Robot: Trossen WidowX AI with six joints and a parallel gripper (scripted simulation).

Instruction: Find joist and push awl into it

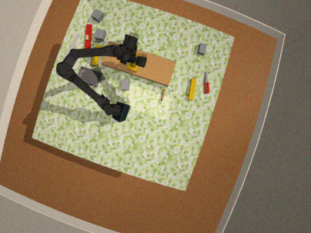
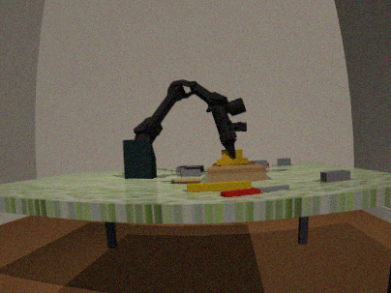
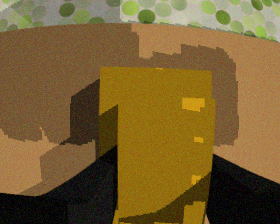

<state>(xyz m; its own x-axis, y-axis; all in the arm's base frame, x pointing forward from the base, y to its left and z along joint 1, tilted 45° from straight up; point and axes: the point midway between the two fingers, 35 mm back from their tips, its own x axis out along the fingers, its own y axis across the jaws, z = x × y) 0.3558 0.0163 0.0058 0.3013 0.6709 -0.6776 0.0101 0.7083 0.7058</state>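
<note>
Now: the indicator light 40 mm behind my gripper tip and 30 mm above it. The rest, counted from my gripper tip: yellow stud finder (20 mm behind, 20 mm above); grey tray (310 mm to the left, 200 mm behind, 50 mm below); awl (260 mm to the right, 190 mm behind, 60 mm below).
</note>
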